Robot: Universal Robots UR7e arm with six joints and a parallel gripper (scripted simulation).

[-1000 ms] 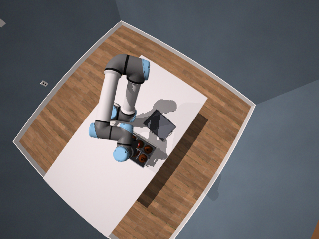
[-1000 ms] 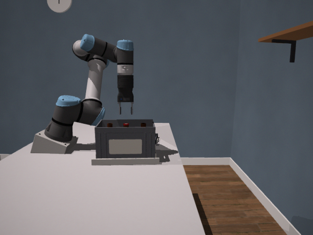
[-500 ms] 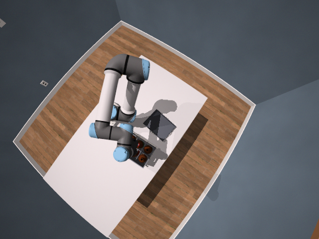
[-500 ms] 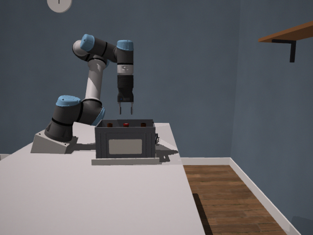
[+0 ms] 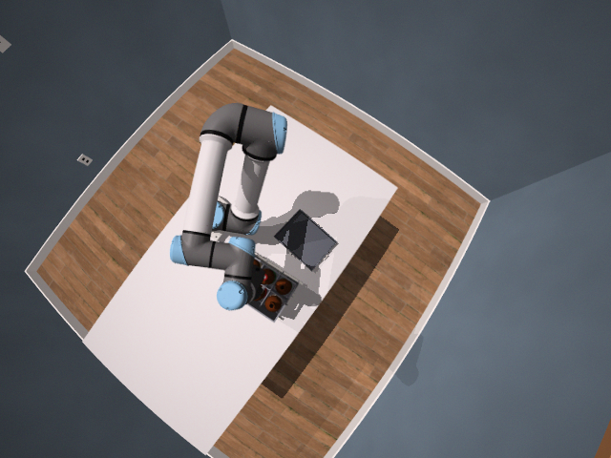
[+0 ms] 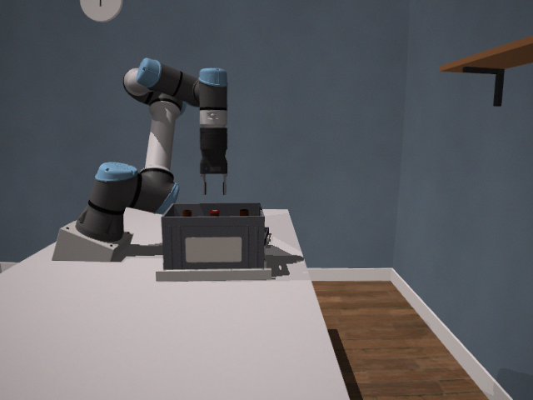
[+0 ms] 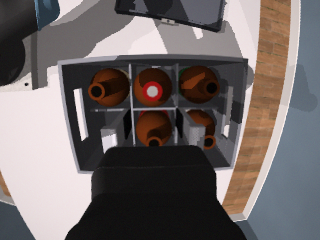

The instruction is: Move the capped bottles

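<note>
Now: the capped bottle 2 cm to the left of my hand and 15 cm below it. From my hand the other things lie so: dark grey crate (2 cm to the right, 15 cm below); flat tray (5 cm ahead, 27 cm to the left, 22 cm below).
</note>
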